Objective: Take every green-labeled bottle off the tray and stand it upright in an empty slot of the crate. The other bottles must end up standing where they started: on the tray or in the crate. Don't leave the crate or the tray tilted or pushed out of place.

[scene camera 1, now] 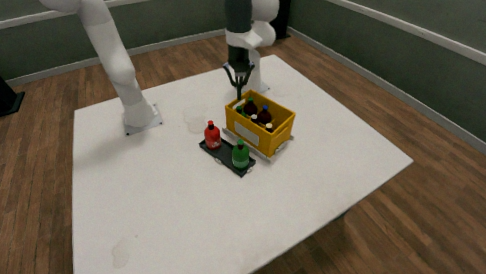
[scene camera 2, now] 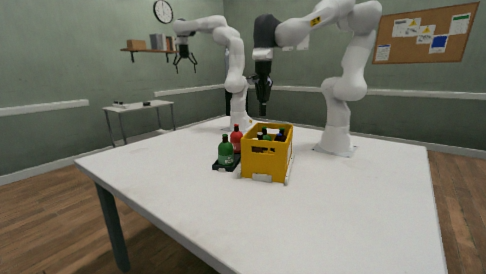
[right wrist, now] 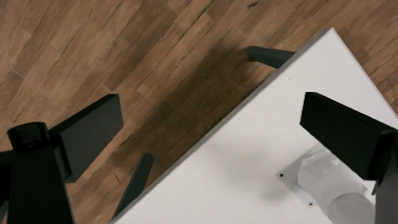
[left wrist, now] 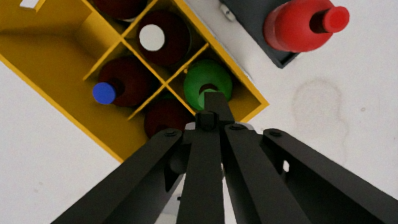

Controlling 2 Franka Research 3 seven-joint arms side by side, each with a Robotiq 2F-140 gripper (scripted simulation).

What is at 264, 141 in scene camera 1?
A yellow crate.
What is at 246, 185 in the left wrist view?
My left gripper.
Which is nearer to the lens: the green bottle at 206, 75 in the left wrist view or the yellow crate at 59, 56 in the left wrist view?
The green bottle.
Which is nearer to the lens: the blue-capped bottle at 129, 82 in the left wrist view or the white-capped bottle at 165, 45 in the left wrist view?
The white-capped bottle.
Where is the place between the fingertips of my right gripper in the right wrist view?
211, 109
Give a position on a yellow crate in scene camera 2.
At 276, 163
